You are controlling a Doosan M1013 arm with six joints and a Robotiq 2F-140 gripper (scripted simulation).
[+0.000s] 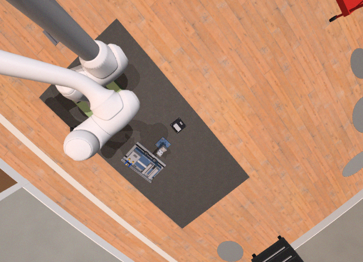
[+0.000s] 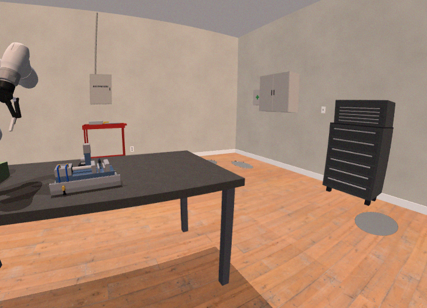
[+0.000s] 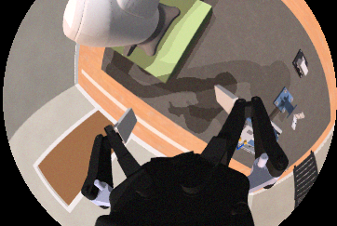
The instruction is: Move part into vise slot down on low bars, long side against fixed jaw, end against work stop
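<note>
The part lies 34 cm ahead of my hand, 32 cm to the left of it and 27 cm below it. From my hand the other things lie so: black infeed plate (34 cm ahead, 34 cm to the left, 29 cm below).
</note>
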